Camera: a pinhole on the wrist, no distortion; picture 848 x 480 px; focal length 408.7 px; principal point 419.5 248.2 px. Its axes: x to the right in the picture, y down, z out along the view. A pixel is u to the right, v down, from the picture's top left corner.
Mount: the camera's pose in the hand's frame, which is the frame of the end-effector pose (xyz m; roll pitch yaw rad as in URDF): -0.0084 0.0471 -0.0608 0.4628 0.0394 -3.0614
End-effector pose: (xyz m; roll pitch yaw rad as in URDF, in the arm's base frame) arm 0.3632 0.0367 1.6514 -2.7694 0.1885 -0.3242
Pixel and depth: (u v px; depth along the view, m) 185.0 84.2 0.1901
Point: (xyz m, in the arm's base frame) 0.3610 -0.1365 1.4889
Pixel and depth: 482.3 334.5 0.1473
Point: 0.2922 0.0115 1.5526
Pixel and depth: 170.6 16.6 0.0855
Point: 0.3479 -0.0898 1.6012
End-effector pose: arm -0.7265 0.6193 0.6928 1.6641 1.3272 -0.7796
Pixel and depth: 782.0 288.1 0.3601
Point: -0.8957 0.3970 1.0625
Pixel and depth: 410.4 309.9 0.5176
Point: -0.9370 0.1880 0.7612
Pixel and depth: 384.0 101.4 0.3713
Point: -0.6839 0.2354 0.7775
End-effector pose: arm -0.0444 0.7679 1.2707 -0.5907 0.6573 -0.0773
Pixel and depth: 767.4 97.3 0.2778
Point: -0.2509 1.0600 1.4153
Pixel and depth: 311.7 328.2 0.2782
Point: 0.0765 0.9848 1.3267
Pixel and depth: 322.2 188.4 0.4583
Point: 0.0961 1.2029 1.3037
